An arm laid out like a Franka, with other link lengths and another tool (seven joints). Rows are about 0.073 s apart.
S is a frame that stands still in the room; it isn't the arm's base.
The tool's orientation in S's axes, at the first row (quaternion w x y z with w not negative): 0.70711, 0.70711, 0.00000, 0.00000
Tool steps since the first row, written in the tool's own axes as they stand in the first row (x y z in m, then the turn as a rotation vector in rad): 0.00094, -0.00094, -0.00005, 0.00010, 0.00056, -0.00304; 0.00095, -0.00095, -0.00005, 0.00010, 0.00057, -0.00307; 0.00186, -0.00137, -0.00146, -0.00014, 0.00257, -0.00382; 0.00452, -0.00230, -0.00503, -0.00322, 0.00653, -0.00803; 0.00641, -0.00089, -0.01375, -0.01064, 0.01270, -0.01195; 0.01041, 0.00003, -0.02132, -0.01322, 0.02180, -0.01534; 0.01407, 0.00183, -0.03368, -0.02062, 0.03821, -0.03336; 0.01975, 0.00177, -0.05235, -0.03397, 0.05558, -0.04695; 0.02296, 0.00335, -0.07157, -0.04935, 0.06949, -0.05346; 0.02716, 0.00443, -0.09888, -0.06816, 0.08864, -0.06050; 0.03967, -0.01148, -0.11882, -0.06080, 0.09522, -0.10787; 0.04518, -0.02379, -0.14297, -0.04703, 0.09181, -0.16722
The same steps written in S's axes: 0.00094, 0.00005, -0.00094, 0.00010, 0.00304, 0.00056; 0.00095, 0.00005, -0.00095, 0.00010, 0.00307, 0.00057; 0.00186, 0.00146, -0.00137, -0.00014, 0.00382, 0.00257; 0.00452, 0.00503, -0.00230, -0.00322, 0.00803, 0.00653; 0.00641, 0.01375, -0.00089, -0.01064, 0.01195, 0.01270; 0.01041, 0.02132, 0.00003, -0.01322, 0.01534, 0.02180; 0.01407, 0.03368, 0.00183, -0.02062, 0.03336, 0.03821; 0.01975, 0.05235, 0.00177, -0.03397, 0.04695, 0.05558; 0.02296, 0.07157, 0.00335, -0.04935, 0.05346, 0.06949; 0.02716, 0.09888, 0.00443, -0.06816, 0.06050, 0.08864; 0.03967, 0.11882, -0.01148, -0.06080, 0.10787, 0.09522; 0.04518, 0.14297, -0.02379, -0.04703, 0.16722, 0.09181
